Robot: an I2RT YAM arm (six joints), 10 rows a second.
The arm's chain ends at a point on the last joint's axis. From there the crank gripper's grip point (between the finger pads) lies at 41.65 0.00 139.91 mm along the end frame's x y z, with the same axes.
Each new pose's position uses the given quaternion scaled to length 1; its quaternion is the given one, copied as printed.
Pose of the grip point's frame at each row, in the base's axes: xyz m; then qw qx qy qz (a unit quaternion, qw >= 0):
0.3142, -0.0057, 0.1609, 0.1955, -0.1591, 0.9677, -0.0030
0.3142, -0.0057, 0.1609, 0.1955, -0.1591, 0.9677, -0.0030
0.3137, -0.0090, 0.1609, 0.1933, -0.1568, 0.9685, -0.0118
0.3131, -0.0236, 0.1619, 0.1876, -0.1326, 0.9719, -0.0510
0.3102, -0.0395, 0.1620, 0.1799, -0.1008, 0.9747, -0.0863
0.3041, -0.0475, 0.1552, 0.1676, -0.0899, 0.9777, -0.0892
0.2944, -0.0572, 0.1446, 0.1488, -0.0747, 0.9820, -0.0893
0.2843, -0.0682, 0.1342, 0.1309, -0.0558, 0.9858, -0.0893
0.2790, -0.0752, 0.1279, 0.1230, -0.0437, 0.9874, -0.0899
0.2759, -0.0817, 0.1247, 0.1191, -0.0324, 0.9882, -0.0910
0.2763, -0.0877, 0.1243, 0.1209, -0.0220, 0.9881, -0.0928
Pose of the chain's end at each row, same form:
0.2975, -0.0007, 0.3058, 0.1955, -0.1591, 0.9677, -0.0030
0.2975, -0.0007, 0.3058, 0.1955, -0.1591, 0.9677, -0.0030
0.2973, -0.0014, 0.3058, 0.1933, -0.1568, 0.9685, -0.0118
0.2974, -0.0052, 0.3059, 0.1876, -0.1326, 0.9719, -0.0510
0.2968, -0.0116, 0.3047, 0.1799, -0.1008, 0.9747, -0.0863
0.2946, -0.0187, 0.2980, 0.1676, -0.0899, 0.9777, -0.0892
0.2910, -0.0286, 0.2877, 0.1488, -0.0747, 0.9820, -0.0893
0.2868, -0.0401, 0.2774, 0.1309, -0.0558, 0.9858, -0.0893
0.2842, -0.0474, 0.2711, 0.1230, -0.0437, 0.9874, -0.0899
0.2825, -0.0540, 0.2679, 0.1191, -0.0324, 0.9882, -0.0910
0.2827, -0.0600, 0.2675, 0.1209, -0.0220, 0.9881, -0.0928

